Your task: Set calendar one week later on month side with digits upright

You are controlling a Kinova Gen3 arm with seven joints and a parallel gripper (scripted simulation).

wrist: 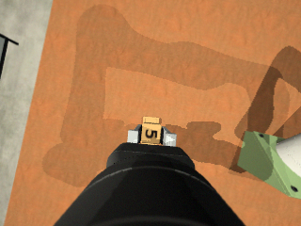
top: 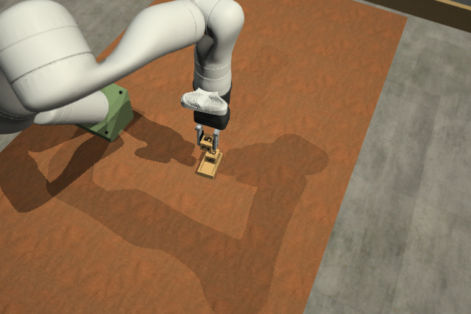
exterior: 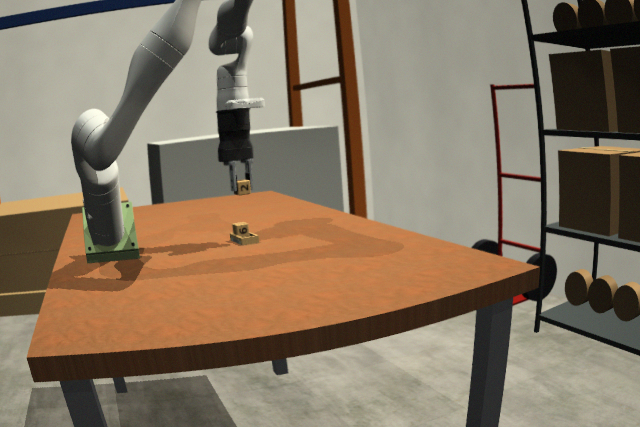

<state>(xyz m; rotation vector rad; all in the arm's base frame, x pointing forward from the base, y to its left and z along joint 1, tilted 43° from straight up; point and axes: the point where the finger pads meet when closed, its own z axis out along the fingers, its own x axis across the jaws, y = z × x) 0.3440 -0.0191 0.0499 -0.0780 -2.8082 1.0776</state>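
The wooden calendar tray lies 130 mm below my hand and 20 mm to the left of it.
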